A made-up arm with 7 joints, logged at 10 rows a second.
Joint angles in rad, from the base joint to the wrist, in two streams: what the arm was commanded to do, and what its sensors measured. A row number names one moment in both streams.
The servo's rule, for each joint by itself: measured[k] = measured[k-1] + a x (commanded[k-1-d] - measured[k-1]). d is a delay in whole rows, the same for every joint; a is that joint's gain. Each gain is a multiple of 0.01, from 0.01 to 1. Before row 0 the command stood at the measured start. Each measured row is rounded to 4 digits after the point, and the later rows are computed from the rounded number. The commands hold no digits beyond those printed.
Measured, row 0: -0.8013 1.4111 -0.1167 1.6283 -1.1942 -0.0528 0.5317
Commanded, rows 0 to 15: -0.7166 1.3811 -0.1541 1.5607 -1.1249 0.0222 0.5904; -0.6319 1.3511 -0.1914 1.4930 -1.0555 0.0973 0.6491; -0.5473 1.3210 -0.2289 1.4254 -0.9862 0.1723 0.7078; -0.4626 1.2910 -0.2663 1.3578 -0.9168 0.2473 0.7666; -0.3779 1.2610 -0.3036 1.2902 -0.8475 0.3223 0.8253; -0.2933 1.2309 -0.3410 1.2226 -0.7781 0.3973 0.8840; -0.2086 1.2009 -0.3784 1.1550 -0.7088 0.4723 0.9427; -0.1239 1.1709 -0.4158 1.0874 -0.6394 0.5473 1.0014; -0.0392 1.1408 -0.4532 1.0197 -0.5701 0.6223 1.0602; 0.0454 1.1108 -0.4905 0.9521 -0.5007 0.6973 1.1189; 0.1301 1.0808 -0.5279 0.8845 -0.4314 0.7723 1.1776; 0.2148 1.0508 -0.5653 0.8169 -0.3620 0.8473 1.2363; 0.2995 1.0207 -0.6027 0.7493 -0.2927 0.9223 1.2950; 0.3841 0.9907 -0.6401 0.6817 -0.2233 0.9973 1.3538; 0.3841 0.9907 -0.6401 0.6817 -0.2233 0.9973 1.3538; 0.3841 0.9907 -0.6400 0.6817 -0.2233 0.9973 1.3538
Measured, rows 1 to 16: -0.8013 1.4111 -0.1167 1.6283 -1.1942 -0.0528 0.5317; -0.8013 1.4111 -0.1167 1.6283 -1.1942 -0.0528 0.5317; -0.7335 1.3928 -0.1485 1.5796 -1.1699 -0.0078 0.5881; -0.6522 1.3674 -0.1850 1.5172 -1.1299 0.0553 0.6467; -0.5683 1.3391 -0.2223 1.4511 -1.0796 0.1255 0.7054; -0.4837 1.3098 -0.2597 1.3839 -1.0226 0.1986 0.7642; -0.3991 1.2800 -0.2970 1.3164 -0.9613 0.2728 0.8229; -0.3145 1.2500 -0.3344 1.2489 -0.8972 0.3475 0.8816; -0.2298 1.2200 -0.3718 1.1813 -0.8313 0.4224 0.9403; -0.1451 1.1900 -0.4092 1.1137 -0.7641 0.4973 0.9990; -0.0604 1.1600 -0.4466 1.0460 -0.6962 0.5723 1.0578; 0.0242 1.1300 -0.4839 0.9784 -0.6278 0.6473 1.1165; 0.1089 1.1000 -0.5213 0.9108 -0.5591 0.7223 1.1752; 0.1936 1.0700 -0.5587 0.8432 -0.4901 0.7973 1.2339; 0.2783 1.0399 -0.5961 0.7756 -0.4210 0.8723 1.2926; 0.3629 1.0099 -0.6335 0.7080 -0.3518 0.9473 1.3514
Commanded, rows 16 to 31: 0.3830 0.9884 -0.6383 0.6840 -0.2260 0.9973 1.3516; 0.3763 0.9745 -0.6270 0.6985 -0.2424 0.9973 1.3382; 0.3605 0.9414 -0.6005 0.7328 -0.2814 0.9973 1.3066; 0.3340 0.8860 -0.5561 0.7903 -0.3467 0.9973 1.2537; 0.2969 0.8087 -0.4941 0.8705 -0.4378 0.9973 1.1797; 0.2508 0.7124 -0.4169 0.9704 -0.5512 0.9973 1.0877; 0.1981 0.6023 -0.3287 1.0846 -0.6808 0.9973 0.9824; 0.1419 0.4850 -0.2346 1.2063 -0.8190 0.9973 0.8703; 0.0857 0.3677 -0.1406 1.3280 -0.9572 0.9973 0.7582; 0.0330 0.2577 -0.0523 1.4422 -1.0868 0.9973 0.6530; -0.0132 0.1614 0.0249 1.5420 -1.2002 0.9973 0.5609; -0.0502 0.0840 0.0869 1.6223 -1.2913 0.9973 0.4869; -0.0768 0.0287 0.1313 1.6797 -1.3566 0.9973 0.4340; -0.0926 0.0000 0.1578 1.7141 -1.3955 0.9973 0.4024; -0.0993 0.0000 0.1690 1.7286 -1.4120 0.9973 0.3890; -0.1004 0.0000 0.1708 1.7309 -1.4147 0.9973 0.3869
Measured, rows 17 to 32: 0.3799 0.9982 -0.6391 0.6891 -0.3068 0.9773 1.3537; 0.3833 0.9936 -0.6399 0.6838 -0.2776 0.9893 1.3538; 0.3831 0.9904 -0.6385 0.6839 -0.2595 0.9941 1.3517; 0.3777 0.9807 -0.6287 0.6944 -0.2535 0.9960 1.3387; 0.3639 0.9567 -0.6047 0.7220 -0.2633 0.9968 1.3079; 0.3400 0.9136 -0.5634 0.7712 -0.2925 0.9971 1.2559; 0.3055 0.8496 -0.5045 0.8427 -0.3434 0.9972 1.1827; 0.2617 0.7659 -0.4300 0.9346 -0.4161 0.9973 1.0915; 0.2108 0.6661 -0.3439 1.0426 -0.5087 0.9973 0.9868; 0.1557 0.5556 -0.2510 1.1605 -0.6173 0.9973 0.8750; 0.0997 0.4410 -0.1572 1.2811 -0.7363 0.9973 0.7629; 0.0463 0.3292 -0.0680 1.3971 -0.8590 0.9973 0.6574; -0.0013 0.2268 0.0110 1.5014 -0.9784 0.9973 0.5648; -0.0404 0.1397 0.0755 1.5884 -1.0879 0.9973 0.4900; -0.0695 0.0720 0.1229 1.6541 -1.1819 0.9973 0.4362; -0.0880 0.0281 0.1526 1.6973 -1.2567 0.9973 0.4038
